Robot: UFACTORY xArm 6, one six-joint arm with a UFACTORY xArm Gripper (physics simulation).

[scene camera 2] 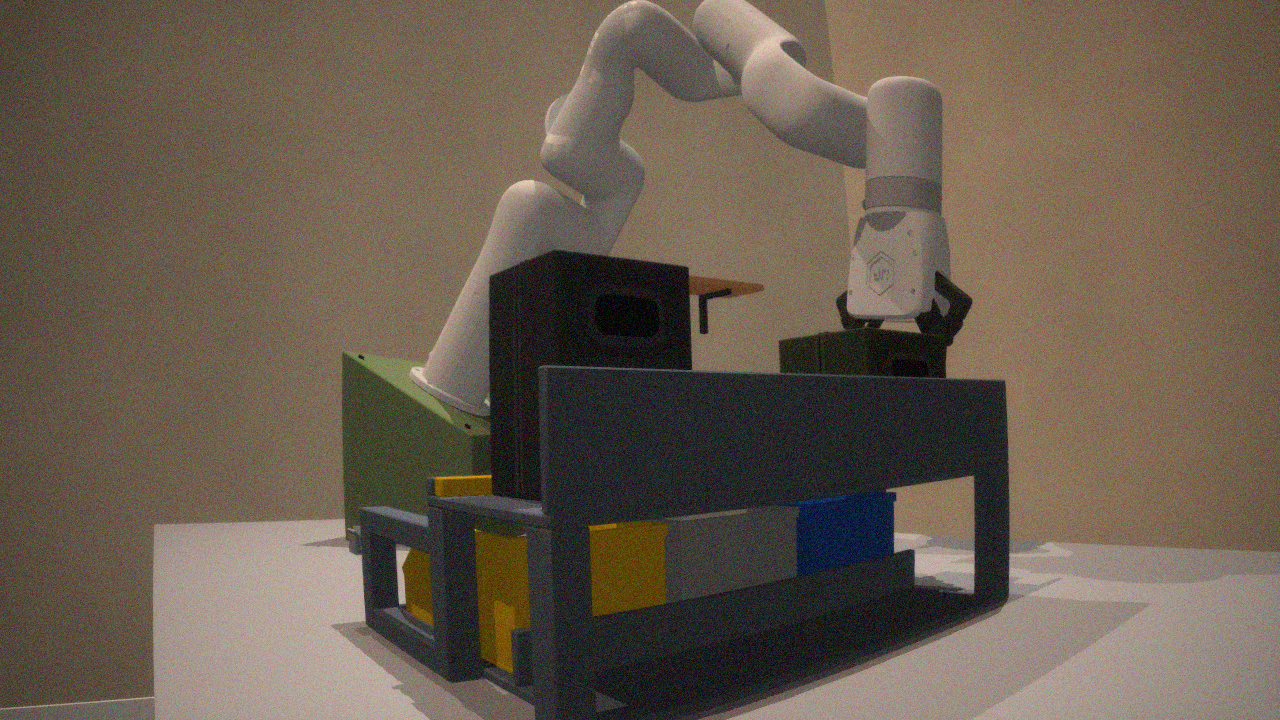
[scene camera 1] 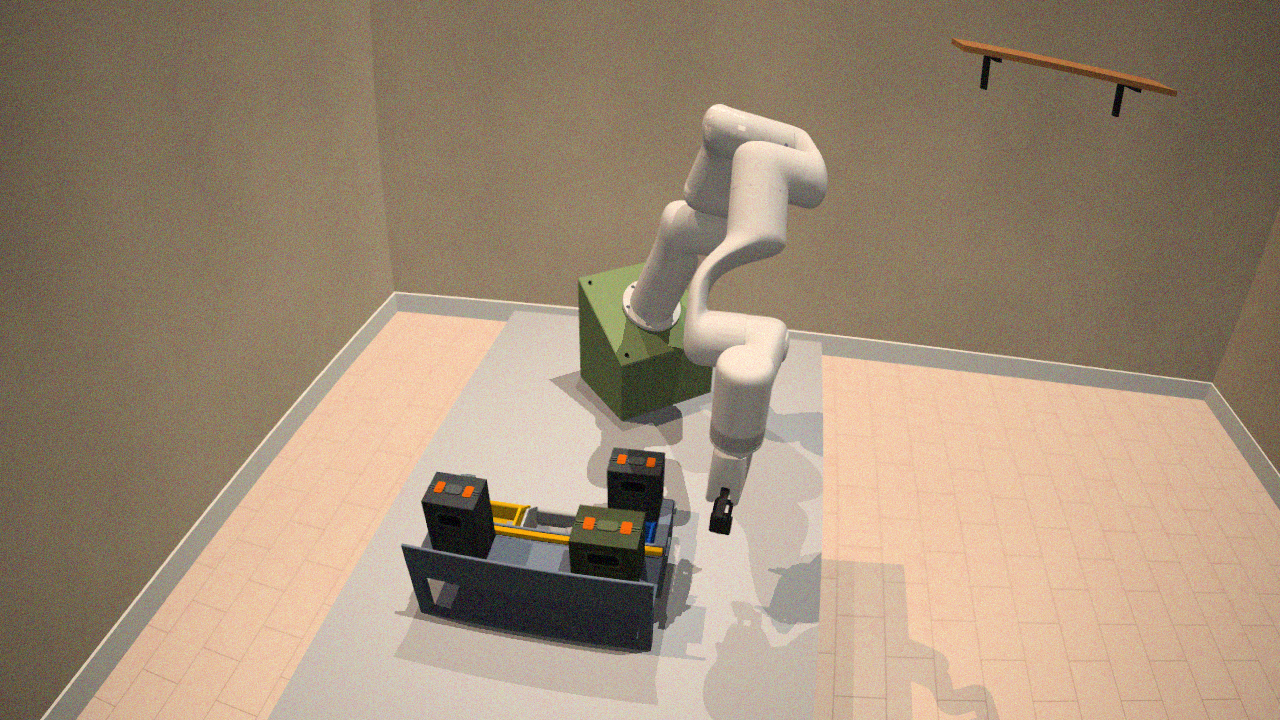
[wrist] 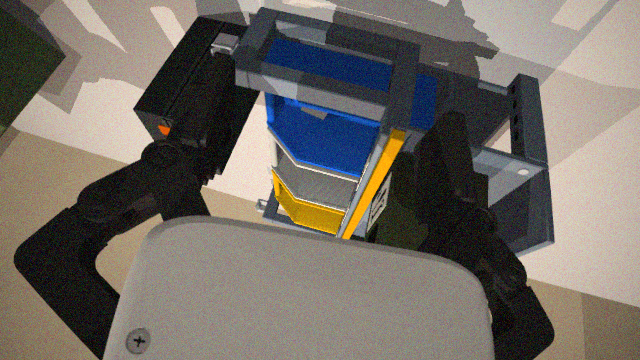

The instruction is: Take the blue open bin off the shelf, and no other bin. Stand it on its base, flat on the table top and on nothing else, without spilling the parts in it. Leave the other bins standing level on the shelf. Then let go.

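Places are measured from the arm's base along level axes (x up, y back, z right), in millimetres.
Where they show: gripper, fingertip midpoint: point(scene camera 1: 726, 509) point(wrist: 336, 104); arm's base at its link origin: point(scene camera 2: 449, 394) point(scene camera 1: 651, 306).
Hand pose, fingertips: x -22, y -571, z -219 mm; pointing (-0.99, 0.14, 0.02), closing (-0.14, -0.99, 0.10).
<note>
Each offset is from my fingertips to the top centre of the thing. "spot": to the spot under its first point.
The blue open bin @[dz +166, dx -89, dy -1 mm] point(scene camera 1: 650, 532) point(scene camera 2: 845, 534) point(wrist: 325, 142) stands in the right end bay of the dark grey shelf @[spot: dz +250, dx -64, dy -178 mm] point(scene camera 1: 537, 595) point(scene camera 2: 769, 429). A small pale part @[dz +193, dx -146, dy +29 mm] point(wrist: 314, 114) shows in it. Beside it stand a grey bin @[dz +278, dx -89, dy -5 mm] point(scene camera 2: 732, 553) point(wrist: 320, 175) and a yellow bin @[dz +390, dx -89, dy -9 mm] point(scene camera 2: 628, 568) point(wrist: 320, 215). My gripper point(scene camera 1: 721, 514) point(wrist: 336, 104) is open and empty, pointing down off the shelf's right end. In the wrist view the fingers lie either side of the blue bin; whether they touch anything I cannot tell. In scene view 2 the fingertips are hidden behind the green case.
A black case @[dz +164, dx -38, dy +136 mm] point(scene camera 1: 635, 483) point(wrist: 180, 85) stands behind the shelf's right end. A green case @[dz +161, dx +27, dy -98 mm] point(scene camera 1: 608, 541) point(scene camera 2: 859, 351) and another black case @[dz +392, dx +54, dy -104 mm] point(scene camera 1: 458, 514) point(scene camera 2: 590, 313) stand on the shelf's upper board. A yellow bar @[dz +276, dx -58, dy -56 mm] point(scene camera 1: 532, 535) point(wrist: 372, 185) runs along the bins. The green robot base point(scene camera 1: 662, 385) is behind.
</note>
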